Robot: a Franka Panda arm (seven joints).
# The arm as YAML. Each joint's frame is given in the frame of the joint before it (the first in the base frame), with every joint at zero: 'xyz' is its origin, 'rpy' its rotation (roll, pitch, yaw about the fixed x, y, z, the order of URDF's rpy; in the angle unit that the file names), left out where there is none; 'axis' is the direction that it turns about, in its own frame. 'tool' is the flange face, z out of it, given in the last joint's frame.
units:
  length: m
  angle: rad
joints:
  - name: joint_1
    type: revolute
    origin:
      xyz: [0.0, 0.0, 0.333]
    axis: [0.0, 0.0, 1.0]
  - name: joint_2
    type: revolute
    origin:
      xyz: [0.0, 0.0, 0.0]
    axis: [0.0, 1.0, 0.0]
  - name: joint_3
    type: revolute
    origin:
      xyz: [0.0, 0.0, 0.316]
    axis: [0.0, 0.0, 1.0]
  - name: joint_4
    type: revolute
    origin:
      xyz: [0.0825, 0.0, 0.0]
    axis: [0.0, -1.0, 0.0]
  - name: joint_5
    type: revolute
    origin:
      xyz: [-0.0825, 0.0, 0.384]
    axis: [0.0, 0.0, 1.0]
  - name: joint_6
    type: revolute
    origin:
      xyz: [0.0, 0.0, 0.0]
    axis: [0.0, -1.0, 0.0]
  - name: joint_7
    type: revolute
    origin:
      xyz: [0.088, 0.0, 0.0]
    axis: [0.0, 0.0, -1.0]
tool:
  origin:
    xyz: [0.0, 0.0, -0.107]
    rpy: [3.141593, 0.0, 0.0]
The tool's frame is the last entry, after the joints.
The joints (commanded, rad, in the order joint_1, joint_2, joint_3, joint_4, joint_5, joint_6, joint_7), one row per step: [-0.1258 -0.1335 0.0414 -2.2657 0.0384 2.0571 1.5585]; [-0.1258 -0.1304 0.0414 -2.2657 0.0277 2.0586 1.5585]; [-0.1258 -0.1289 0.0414 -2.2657 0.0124 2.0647 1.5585]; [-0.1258 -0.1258 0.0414 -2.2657 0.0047 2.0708 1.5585]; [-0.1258 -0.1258 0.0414 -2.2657 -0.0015 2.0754 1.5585]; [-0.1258 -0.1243 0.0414 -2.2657 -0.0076 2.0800 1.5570]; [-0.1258 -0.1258 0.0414 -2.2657 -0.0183 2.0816 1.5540]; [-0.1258 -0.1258 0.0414 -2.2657 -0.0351 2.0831 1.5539]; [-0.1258 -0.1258 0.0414 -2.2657 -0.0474 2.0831 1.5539]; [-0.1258 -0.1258 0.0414 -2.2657 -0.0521 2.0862 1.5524]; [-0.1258 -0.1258 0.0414 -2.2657 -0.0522 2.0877 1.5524]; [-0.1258 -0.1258 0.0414 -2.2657 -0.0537 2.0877 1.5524]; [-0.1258 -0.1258 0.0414 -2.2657 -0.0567 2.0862 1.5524]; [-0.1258 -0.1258 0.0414 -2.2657 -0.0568 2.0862 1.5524]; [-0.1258 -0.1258 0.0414 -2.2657 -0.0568 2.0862 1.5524]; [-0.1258 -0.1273 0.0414 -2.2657 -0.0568 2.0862 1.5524]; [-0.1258 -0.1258 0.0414 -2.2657 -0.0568 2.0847 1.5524]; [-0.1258 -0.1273 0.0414 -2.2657 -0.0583 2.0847 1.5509]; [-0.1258 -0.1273 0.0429 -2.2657 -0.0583 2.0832 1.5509]
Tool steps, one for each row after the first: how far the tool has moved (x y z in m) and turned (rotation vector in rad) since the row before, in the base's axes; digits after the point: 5 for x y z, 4 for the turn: [0.00034 -0.00062 -0.00141 -0.0088 0.0024 0.0057]; [0.00072 -0.00089 -0.00026 -0.0133 -0.0034 0.0081]; [0.00088 -0.00049 -0.00103 -0.0066 -0.0024 0.0041]; [0.00049 -0.00036 0.00037 -0.0056 -0.0041 0.0034]; [0.00060 -0.00036 -0.00036 -0.0052 -0.0026 0.0048]; [0.00003 -0.00054 0.00088 -0.0091 -0.0023 0.0088]; [0.00011 -0.00085 0.00015 -0.0142 -0.0002 0.0092]; [-0.00004 -0.00061 0.00002 -0.0103 0.0009 0.0066]; [0.00033 -0.00024 0.00026 -0.0040 -0.0027 0.0042]; [0.00017 -0.00001 0.00012 -0.0002 -0.0015 0.0001]; [0.00000 -0.00007 0.00000 -0.0013 0.0001 0.0008]; [-0.00018 -0.00015 -0.00012 -0.0024 0.0017 0.0015]; [0.00000 0.00000 0.00000 -0.0001 0.0000 0.0001]; [0.00000 0.00000 0.00000 0.0000 0.0000 0.0000]; [-0.00011 0.00001 0.00074 -0.0002 -0.0015 0.0000]; [-0.00006 -0.00001 -0.00086 0.0003 0.0030 -0.0001]; [-0.00012 -0.00006 0.00074 -0.0014 -0.0013 0.0023]; [-0.00010 0.00075 -0.00013 -0.0001 0.0015 0.0014]
